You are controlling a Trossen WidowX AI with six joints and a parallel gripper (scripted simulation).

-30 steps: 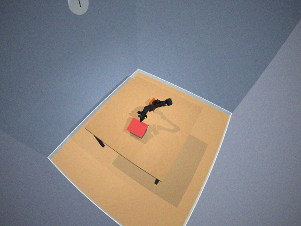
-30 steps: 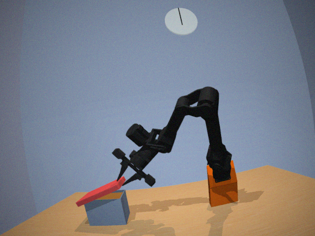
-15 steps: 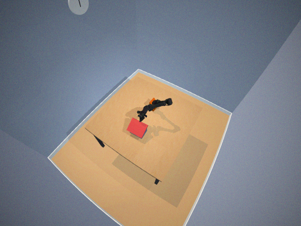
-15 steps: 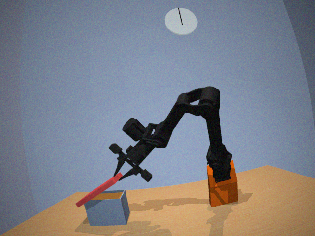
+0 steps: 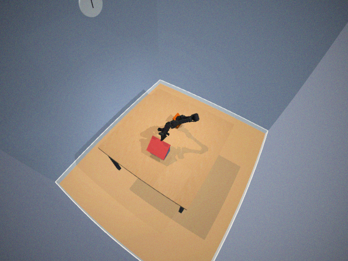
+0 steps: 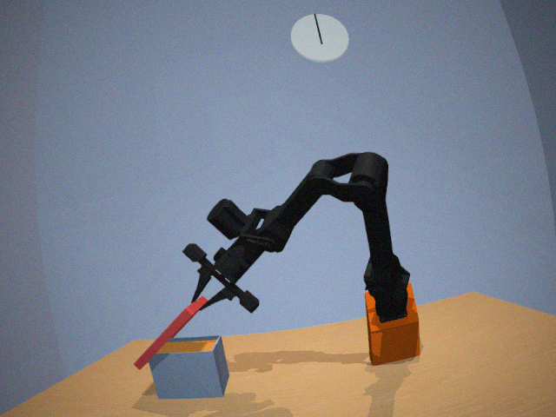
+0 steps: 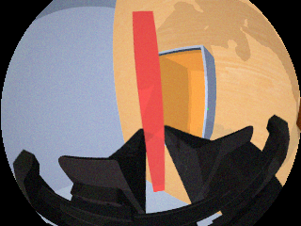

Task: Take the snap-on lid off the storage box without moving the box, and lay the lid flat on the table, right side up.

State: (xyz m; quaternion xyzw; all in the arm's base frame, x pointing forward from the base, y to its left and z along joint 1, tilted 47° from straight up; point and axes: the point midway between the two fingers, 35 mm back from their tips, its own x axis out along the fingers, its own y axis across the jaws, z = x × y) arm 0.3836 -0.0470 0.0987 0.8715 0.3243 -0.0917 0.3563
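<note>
My gripper tip is now 70 mm short of the red lid and 50 mm above it. The rest, counted from my gripper tip: storage box: 140 mm below, 40 mm ahead.
</note>
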